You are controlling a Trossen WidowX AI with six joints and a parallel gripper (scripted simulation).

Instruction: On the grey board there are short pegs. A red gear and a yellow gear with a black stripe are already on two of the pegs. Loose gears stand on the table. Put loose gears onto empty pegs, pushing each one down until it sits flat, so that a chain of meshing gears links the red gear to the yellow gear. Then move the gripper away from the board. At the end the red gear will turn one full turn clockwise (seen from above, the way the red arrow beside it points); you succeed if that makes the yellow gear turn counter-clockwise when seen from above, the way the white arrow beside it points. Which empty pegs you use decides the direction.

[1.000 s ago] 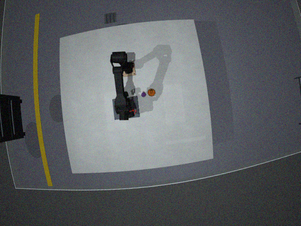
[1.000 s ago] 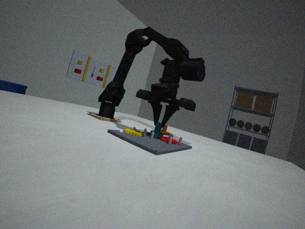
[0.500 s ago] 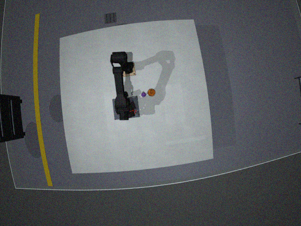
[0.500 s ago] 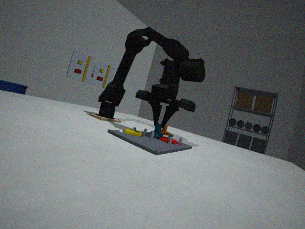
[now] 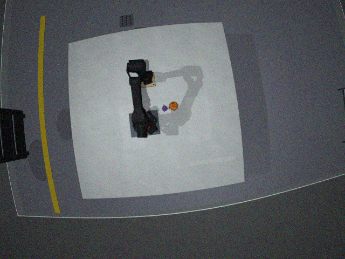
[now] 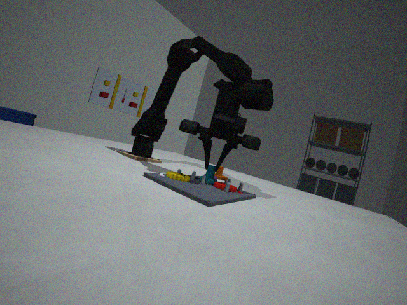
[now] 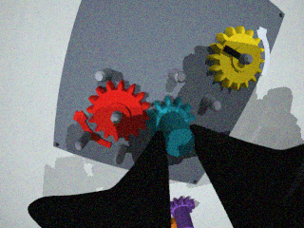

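My gripper tip is now 1 cm above the teal gear. Round my gripper tip: red arrow (7 cm ahead, 3 cm below, 2 cm to the left); then yellow gear (6 cm to the right, 5 cm behind, 2 cm below); then red gear (4 cm ahead, 2 cm below).
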